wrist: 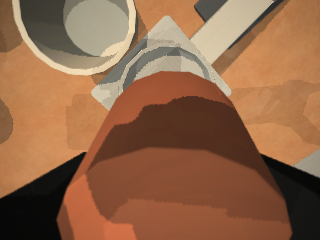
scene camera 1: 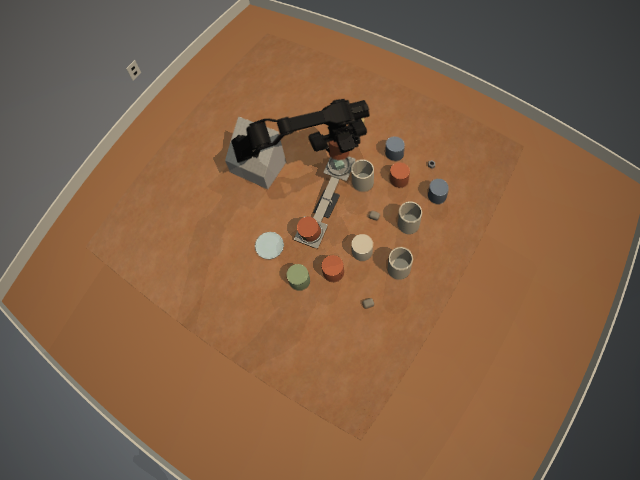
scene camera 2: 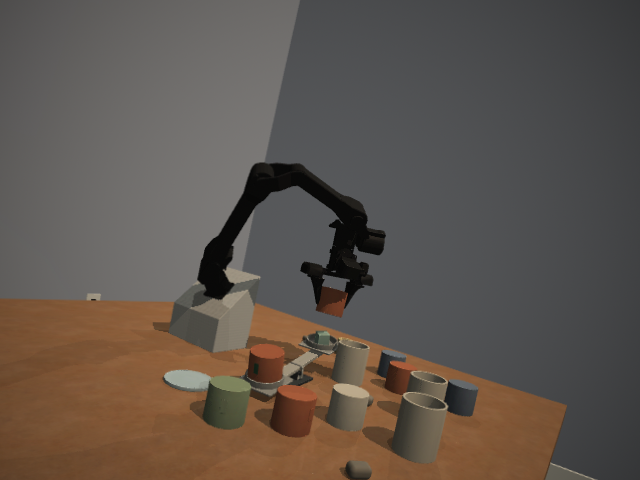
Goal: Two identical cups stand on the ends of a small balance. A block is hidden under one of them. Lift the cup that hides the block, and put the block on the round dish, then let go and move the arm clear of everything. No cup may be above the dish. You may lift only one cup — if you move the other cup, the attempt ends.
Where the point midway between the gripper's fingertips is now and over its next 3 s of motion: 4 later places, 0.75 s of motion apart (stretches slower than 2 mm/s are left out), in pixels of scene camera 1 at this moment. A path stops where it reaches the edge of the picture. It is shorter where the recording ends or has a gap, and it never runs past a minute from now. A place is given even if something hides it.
My gripper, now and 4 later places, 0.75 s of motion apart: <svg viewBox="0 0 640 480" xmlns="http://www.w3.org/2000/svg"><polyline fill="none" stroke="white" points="338,148 340,136 341,141 341,136 338,156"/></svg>
